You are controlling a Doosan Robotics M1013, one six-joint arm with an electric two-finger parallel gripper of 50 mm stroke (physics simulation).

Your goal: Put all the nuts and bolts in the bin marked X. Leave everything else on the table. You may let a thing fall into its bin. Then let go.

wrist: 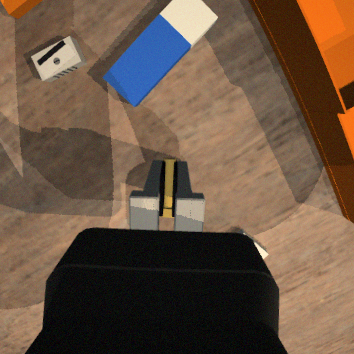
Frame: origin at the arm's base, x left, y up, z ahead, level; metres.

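Seen in the pictures: gripper, between the fingertips: [168, 177].
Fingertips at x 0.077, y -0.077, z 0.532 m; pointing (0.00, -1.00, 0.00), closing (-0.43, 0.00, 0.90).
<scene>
Pixels of each thing's top centre, then the offset from my fingertips to it. "spot": a spot on its surface instead.
- brass bolt, centre of its top: [168, 191] dz -0.002, dx -0.005, dy +0.011 m
- orange bin, a spot on its surface: [300, 105] spot: dz +0.091, dx +0.011, dy +0.000 m
- white eraser, centre of its top: [158, 46] dz +0.024, dx +0.071, dy +0.010 m
- grey metal pencil sharpener, centre of its top: [54, 58] dz -0.030, dx +0.089, dy +0.008 m
- orange object, a spot on its surface: [19, 7] spot: dz -0.038, dx +0.124, dy +0.005 m
- small white piece, centre of its top: [229, 267] dz +0.014, dx -0.075, dy +0.004 m
A brass bolt [169, 186] stands out between the two fingers in the lower middle of the wrist view, its shank pointing up the picture. My gripper [168, 177] is shut on the brass bolt, with a dark fingertip against each side of it. The bolt's head end is partly hidden between the fingers. An orange bin [300, 105] shows in part at the right edge, with its dark side wall and inner compartments. No X mark shows in this view.
A blue and white eraser [150, 60] lies at the top middle. A grey metal pencil sharpener [57, 59] lies at the upper left. Part of an orange object [19, 7] shows at the top left corner. A small white piece [262, 251] shows beside the gripper body at the lower right.
</scene>
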